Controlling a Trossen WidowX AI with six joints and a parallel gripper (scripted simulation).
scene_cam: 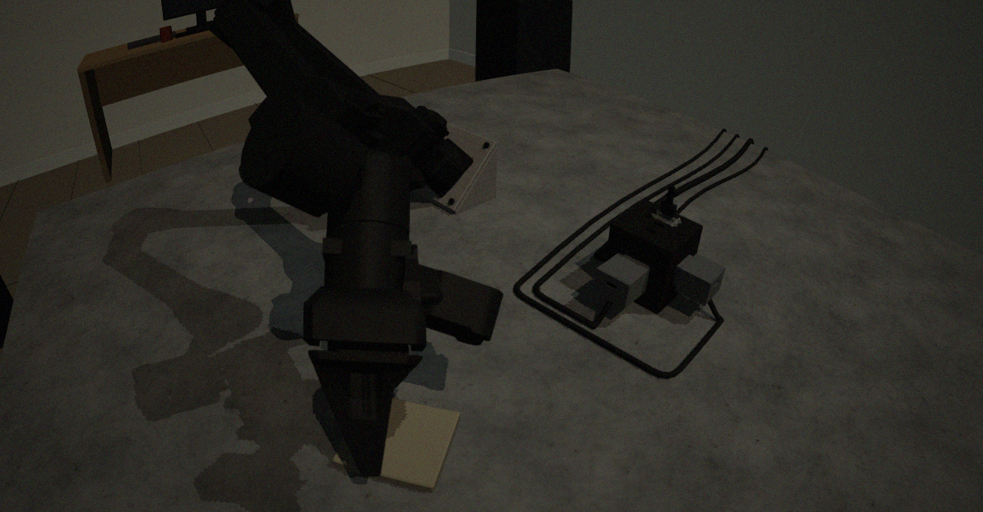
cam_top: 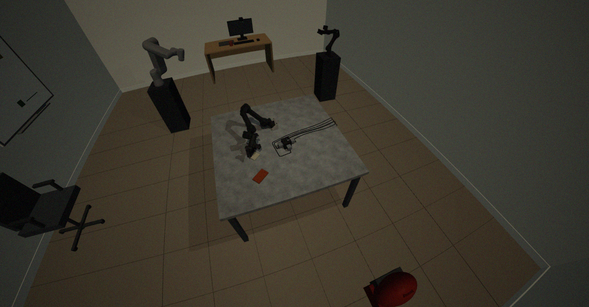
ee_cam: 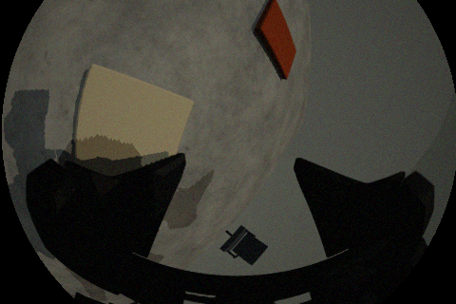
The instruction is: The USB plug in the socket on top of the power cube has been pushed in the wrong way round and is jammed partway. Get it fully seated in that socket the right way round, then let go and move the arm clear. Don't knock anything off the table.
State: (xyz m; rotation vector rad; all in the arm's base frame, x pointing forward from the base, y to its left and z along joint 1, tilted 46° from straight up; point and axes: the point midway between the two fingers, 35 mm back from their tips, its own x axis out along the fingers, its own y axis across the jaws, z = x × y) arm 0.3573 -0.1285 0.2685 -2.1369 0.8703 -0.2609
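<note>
Right now my gripper tip is 100 mm past the USB plug, 390 mm to the right of it and 30 mm below it. From my gripper tip the other things lie so: beige pad: 50 mm behind, 40 mm to the left, 50 mm below.
</note>
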